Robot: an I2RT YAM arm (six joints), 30 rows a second.
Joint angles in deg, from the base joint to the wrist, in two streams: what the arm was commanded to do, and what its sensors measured. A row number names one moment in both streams.
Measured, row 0:
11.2, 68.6, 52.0, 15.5, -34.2, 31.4
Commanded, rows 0 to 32:
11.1, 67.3, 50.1, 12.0, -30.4, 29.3
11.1, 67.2, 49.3, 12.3, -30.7, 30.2
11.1, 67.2, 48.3, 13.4, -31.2, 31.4
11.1, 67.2, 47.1, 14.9, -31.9, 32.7
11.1, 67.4, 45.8, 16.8, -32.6, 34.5
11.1, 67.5, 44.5, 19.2, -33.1, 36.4
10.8, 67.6, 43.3, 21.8, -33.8, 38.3
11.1, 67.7, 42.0, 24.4, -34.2, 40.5
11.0, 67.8, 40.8, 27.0, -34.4, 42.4
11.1, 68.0, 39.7, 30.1, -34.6, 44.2
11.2, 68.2, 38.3, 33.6, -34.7, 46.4
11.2, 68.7, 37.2, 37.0, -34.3, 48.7
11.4, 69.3, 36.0, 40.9, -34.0, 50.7
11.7, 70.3, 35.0, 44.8, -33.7, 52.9
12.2, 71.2, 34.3, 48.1, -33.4, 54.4
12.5, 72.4, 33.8, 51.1, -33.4, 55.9
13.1, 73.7, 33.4, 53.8, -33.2, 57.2
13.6, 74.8, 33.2, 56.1, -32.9, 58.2
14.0, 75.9, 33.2, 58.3, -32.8, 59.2
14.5, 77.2, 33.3, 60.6, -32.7, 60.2
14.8, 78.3, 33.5, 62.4, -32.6, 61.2
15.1, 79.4, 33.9, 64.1, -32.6, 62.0
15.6, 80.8, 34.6, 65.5, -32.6, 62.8
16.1, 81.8, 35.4, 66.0, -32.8, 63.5
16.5, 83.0, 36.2, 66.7, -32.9, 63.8
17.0, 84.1, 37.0, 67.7, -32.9, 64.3
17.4, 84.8, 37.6, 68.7, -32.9, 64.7
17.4, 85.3, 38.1, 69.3, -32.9, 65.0
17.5, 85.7, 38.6, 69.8, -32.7, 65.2
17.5, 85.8, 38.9, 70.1, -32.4, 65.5
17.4, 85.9, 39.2, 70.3, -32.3, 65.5
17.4, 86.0, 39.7, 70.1, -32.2, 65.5
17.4, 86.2, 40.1, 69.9, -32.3, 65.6
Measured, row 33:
17.2, 85.5, 38.0, 64.2, -32.9, 64.1
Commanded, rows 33 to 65:
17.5, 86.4, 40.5, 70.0, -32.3, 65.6
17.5, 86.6, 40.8, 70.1, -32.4, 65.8
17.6, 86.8, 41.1, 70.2, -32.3, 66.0
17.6, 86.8, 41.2, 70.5, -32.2, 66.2
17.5, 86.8, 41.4, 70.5, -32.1, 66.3
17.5, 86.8, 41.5, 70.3, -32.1, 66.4
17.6, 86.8, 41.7, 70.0, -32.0, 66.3
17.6, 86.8, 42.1, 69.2, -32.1, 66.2
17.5, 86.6, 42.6, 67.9, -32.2, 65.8
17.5, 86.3, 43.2, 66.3, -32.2, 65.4
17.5, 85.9, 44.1, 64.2, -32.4, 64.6
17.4, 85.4, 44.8, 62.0, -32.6, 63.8
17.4, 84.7, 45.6, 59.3, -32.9, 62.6
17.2, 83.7, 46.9, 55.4, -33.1, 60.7
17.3, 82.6, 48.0, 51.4, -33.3, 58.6
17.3, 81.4, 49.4, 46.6, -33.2, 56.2
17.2, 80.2, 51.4, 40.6, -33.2, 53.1
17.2, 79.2, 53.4, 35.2, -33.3, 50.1
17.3, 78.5, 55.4, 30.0, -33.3, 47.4
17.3, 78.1, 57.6, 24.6, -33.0, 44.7
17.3, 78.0, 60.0, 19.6, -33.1, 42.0
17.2, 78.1, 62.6, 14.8, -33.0, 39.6
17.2, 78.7, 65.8, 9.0, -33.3, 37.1
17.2, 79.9, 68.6, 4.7, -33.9, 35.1
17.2, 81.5, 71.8, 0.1, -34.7, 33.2
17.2, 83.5, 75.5, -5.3, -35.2, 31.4
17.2, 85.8, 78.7, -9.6, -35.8, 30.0
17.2, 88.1, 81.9, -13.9, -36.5, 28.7
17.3, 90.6, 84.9, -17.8, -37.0, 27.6
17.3, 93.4, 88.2, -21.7, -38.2, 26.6
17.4, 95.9, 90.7, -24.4, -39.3, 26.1
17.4, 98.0, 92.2, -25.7, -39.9, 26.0
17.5, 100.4, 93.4, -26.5, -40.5, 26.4
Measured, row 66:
17.3, 94.9, 90.6, -14.3, -37.4, 30.7
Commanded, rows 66 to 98:
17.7, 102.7, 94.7, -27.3, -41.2, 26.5
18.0, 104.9, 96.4, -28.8, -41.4, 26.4
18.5, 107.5, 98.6, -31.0, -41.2, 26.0
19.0, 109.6, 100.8, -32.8, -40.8, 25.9
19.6, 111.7, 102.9, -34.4, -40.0, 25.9
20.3, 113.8, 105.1, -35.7, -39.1, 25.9
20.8, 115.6, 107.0, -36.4, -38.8, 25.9
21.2, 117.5, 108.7, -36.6, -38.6, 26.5
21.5, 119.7, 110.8, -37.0, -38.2, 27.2
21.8, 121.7, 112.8, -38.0, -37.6, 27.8
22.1, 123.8, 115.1, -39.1, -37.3, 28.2
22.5, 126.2, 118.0, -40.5, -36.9, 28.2
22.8, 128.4, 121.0, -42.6, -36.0, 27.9
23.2, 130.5, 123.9, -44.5, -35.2, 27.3
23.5, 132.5, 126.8, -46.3, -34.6, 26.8
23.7, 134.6, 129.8, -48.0, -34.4, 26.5
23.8, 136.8, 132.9, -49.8, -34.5, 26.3
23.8, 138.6, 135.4, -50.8, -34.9, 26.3
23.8, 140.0, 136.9, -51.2, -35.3, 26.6
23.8, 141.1, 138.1, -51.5, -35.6, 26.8
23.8, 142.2, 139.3, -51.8, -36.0, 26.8
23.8, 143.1, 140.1, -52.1, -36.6, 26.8
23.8, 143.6, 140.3, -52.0, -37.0, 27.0
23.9, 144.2, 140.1, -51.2, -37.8, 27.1
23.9, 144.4, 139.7, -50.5, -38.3, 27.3
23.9, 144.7, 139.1, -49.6, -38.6, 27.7
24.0, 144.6, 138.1, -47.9, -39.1, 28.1
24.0, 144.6, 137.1, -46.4, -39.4, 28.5
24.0, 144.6, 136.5, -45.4, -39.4, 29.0
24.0, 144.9, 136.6, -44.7, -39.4, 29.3
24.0, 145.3, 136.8, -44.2, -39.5, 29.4
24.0, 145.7, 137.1, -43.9, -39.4, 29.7
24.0, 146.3, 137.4, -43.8, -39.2, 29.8
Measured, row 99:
23.9, 145.3, 136.2, -48.3, -36.9, 29.0
